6 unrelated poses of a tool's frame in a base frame.
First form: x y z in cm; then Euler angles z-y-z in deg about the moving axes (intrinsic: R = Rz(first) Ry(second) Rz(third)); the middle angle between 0 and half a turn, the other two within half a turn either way.
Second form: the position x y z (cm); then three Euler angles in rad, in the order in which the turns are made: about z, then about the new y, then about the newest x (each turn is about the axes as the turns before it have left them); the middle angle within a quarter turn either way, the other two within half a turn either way. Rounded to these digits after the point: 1 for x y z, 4 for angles.
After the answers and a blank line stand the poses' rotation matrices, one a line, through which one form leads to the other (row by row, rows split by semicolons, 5 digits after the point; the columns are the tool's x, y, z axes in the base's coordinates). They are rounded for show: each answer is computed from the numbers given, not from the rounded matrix.
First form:
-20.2 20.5 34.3 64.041 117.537 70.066
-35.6 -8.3 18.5 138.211 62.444 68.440
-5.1 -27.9 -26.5 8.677 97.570 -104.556
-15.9 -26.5 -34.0 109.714 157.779 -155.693
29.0 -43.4 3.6 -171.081 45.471 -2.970
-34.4 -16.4 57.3 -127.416 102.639 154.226
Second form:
-20.2 20.5 34.3 2.8546 0.3071 2.0772
-35.6 -8.3 18.5 -2.4809 0.3318 1.0595
-5.1 -27.9 -26.5 -1.3852 -0.2518 -1.7072
-15.9 -26.5 -34.0 1.4609 -0.3519 -2.9750
29.0 -43.4 3.6 -3.0598 0.7923 -0.0526
-34.4 -16.4 57.3 -1.0785 -1.0731 2.0469

-0.91423 -0.11629 0.38814; 0.26978 0.54001 0.79725; -0.30231 0.83359 -0.46232
-0.74652 0.07591 -0.66102; -0.58015 -0.56070 0.59079; -0.32579 0.82453 0.46262
0.17875 -0.08813 0.97994; -0.95183 -0.26769 0.14955; 0.24914 -0.95947 -0.13174
0.10291 0.98648 -0.12757; 0.93307 -0.05130 0.35601; 0.34466 -0.15567 -0.92573
-0.69989 0.11893 -0.70428; -0.05739 -0.99221 -0.11053; -0.71194 -0.03694 0.70127
0.22563 -0.77304 -0.59287; -0.42069 0.47159 -0.77500; 0.87869 0.42429 -0.21881

